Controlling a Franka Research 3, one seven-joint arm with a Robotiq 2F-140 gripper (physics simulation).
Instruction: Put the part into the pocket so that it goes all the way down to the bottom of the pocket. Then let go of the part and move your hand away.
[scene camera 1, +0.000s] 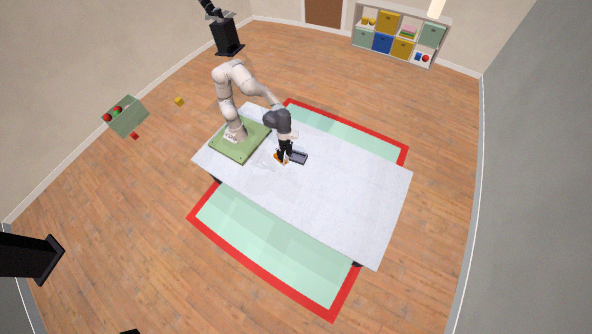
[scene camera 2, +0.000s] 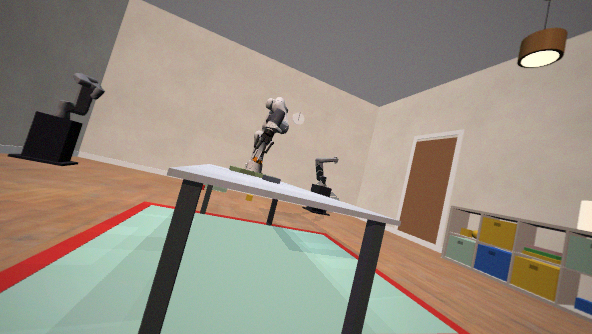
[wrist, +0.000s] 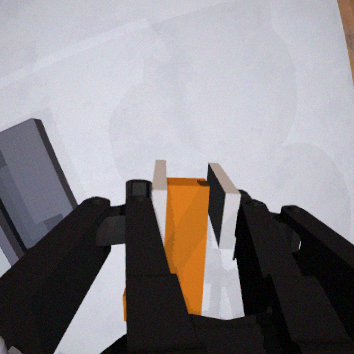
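Observation:
The orange part (scene camera 1: 280, 159) (scene camera 2: 257, 160) (wrist: 187, 225) is held between the pads of my gripper (scene camera 1: 283, 157) (wrist: 185, 180), which is shut on it. In scene camera 2 the part is above the table top. A piece of its orange side also shows at the lower left in the wrist view, behind a finger. The dark grey block with the pocket (scene camera 1: 299, 157) (scene camera 2: 271, 179) (wrist: 37, 170) lies on the table, right of the gripper in scene camera 1 and at the left in the wrist view. The part is beside the block, apart from it. The pocket's floor is largely hidden by the fingers in the wrist view.
The white table (scene camera 1: 345, 200) (scene camera 2: 300, 194) carries the green base plate (scene camera 1: 250, 150) of the arm, behind the gripper. A mint mat with a red border (scene camera 1: 260, 272) lies under the table. A cube shelf (scene camera 1: 401, 6) and black pedestals (scene camera 1: 226, 37) stand farther off.

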